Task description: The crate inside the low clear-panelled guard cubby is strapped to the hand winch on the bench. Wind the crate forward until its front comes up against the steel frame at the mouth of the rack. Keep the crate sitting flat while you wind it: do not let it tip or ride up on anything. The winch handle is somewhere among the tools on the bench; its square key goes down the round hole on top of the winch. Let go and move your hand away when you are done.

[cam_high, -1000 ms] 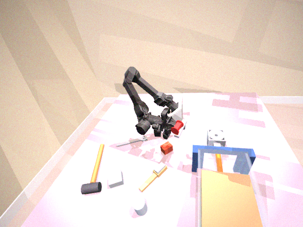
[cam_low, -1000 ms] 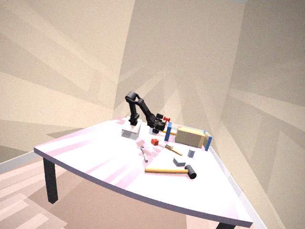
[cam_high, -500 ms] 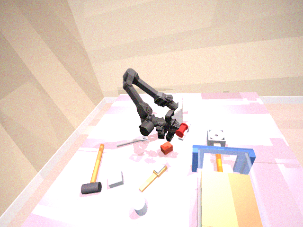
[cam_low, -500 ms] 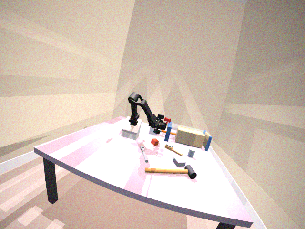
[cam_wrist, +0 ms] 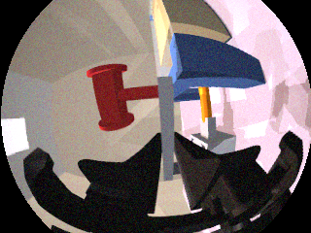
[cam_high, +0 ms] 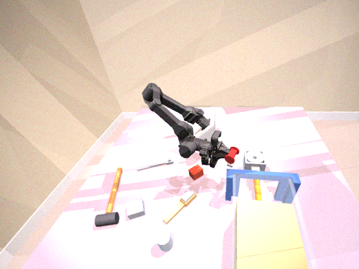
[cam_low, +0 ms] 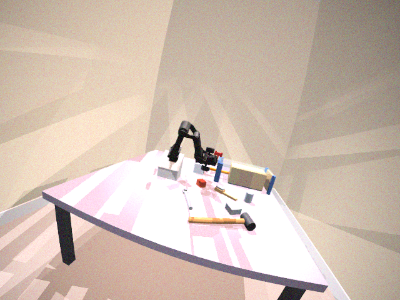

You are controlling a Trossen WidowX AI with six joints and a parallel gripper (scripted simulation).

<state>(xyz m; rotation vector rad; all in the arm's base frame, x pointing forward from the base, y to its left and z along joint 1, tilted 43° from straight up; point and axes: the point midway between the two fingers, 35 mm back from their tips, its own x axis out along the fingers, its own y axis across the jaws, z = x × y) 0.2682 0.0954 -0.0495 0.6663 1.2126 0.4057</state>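
Right now the red knob is 5 cm ahead of my gripper tip, 2 cm to the right of it and 4 cm above it. Also, from my gripper tip: grey winch 10 cm behind, 10 cm to the left, 14 cm below; then frame 7 cm ahead, 10 cm to the left, 7 cm below; then crank handle 1 cm ahead, 1 cm to the right, 1 cm above.
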